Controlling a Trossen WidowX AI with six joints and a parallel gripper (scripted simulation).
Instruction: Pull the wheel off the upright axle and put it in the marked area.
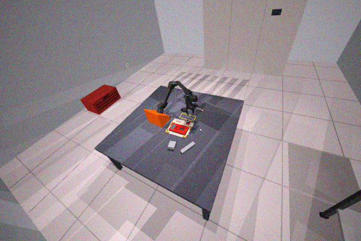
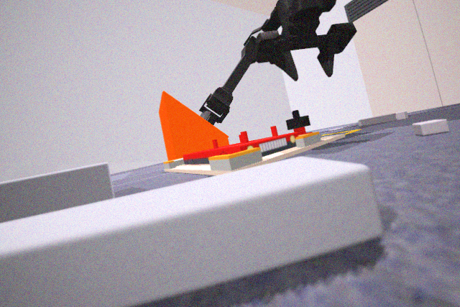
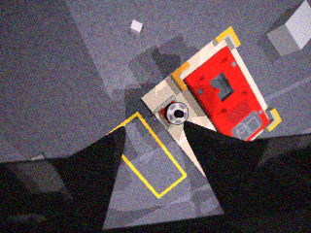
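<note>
My gripper tip is 30 mm past the dark disc, 40 mm to the left of it and 80 mm above it. Also, from my gripper tip: white cube 140 mm ahead, 90 mm to the right, 110 mm below.
</note>
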